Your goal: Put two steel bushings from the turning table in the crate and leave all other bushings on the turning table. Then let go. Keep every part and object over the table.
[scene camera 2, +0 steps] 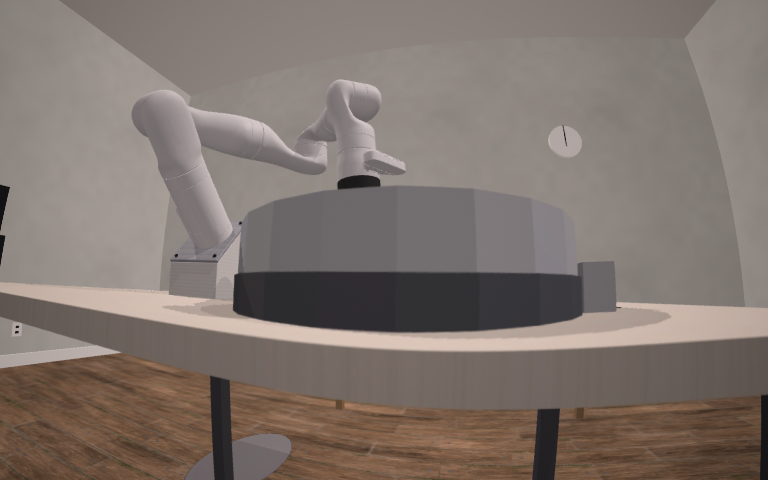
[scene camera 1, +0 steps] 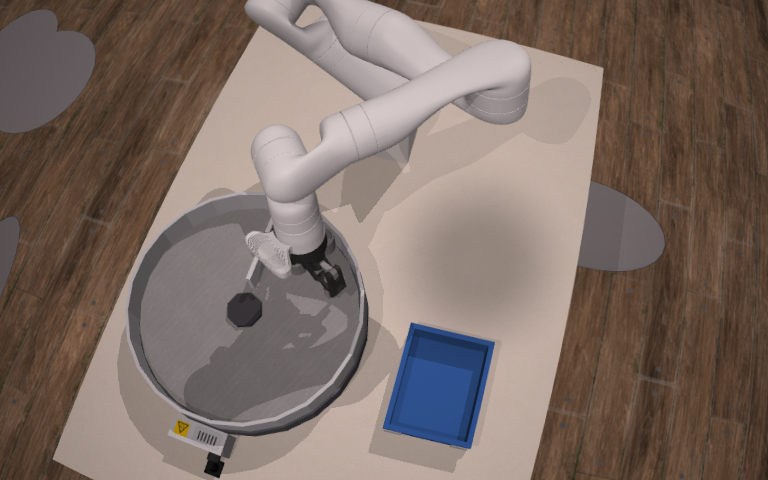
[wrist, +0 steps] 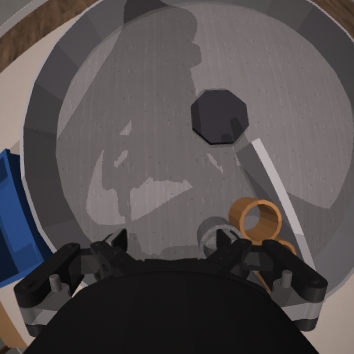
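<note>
My gripper is open and points down inside the walled turning table. In the wrist view a grey steel bushing stands on the turning table at the right finger, which overlaps it and hides part of it. An orange-brown bushing stands just right of that finger. Another orange-brown bushing shows partly behind it, mostly hidden by the gripper. The blue crate stands beside the turning table and looks empty. The turning table's wall hides the fingers in scene camera 2.
A pale curved guide bar runs from near the dark central hub toward the wall, beside the orange-brown bushings. The turning table's raised wall stands between my gripper and the crate. A control box sits at its outer edge.
</note>
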